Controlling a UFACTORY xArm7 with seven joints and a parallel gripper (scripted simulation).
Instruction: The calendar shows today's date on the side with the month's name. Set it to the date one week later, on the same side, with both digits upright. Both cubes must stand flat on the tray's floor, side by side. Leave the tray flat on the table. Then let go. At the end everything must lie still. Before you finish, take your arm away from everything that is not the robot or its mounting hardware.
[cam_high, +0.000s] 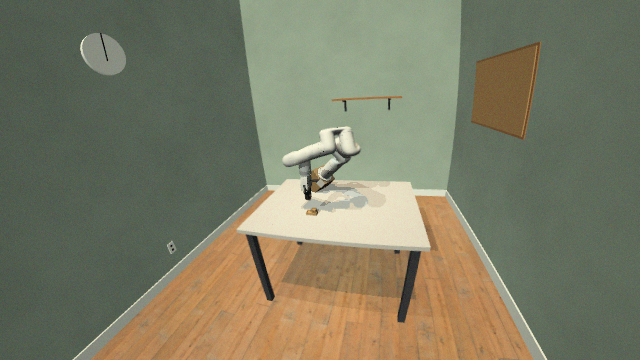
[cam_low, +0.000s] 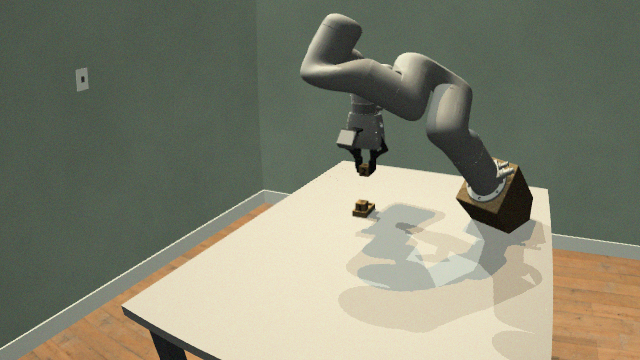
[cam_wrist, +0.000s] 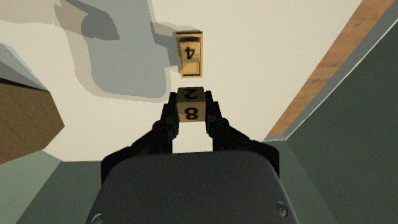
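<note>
My hand is 13 cm above the wooden calendar tray and 1 cm to the right of it. The rest, counted from my hand: digit cube: 1 cm below.
</note>
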